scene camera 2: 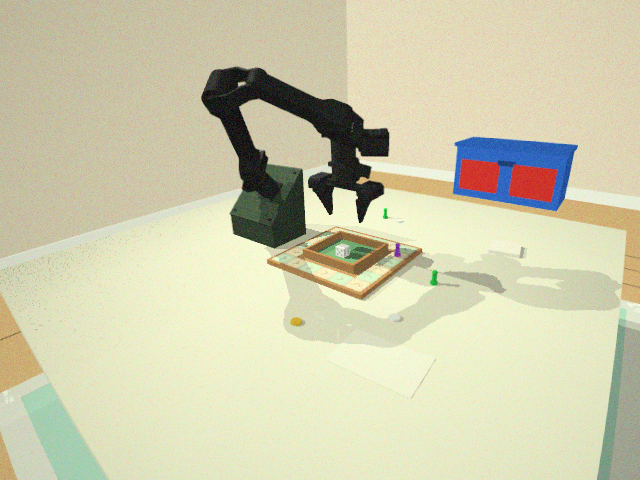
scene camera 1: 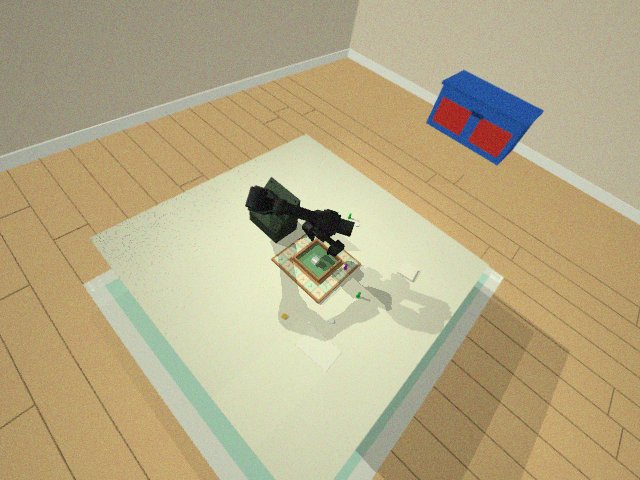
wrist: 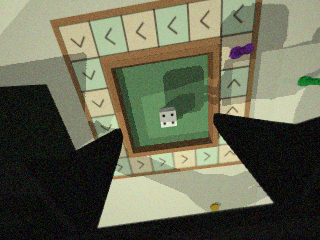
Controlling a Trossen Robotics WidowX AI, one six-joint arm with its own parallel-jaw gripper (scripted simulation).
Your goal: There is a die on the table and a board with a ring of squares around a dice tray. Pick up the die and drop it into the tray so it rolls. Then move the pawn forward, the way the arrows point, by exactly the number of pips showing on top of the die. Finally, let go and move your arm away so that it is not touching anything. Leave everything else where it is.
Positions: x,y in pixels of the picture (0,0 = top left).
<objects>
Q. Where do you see a pale sheet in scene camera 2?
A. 400,369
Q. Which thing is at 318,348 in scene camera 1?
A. A pale sheet.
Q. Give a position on a green dice tray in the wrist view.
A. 183,83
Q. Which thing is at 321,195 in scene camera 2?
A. My gripper.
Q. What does my gripper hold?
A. Nothing.
</objects>
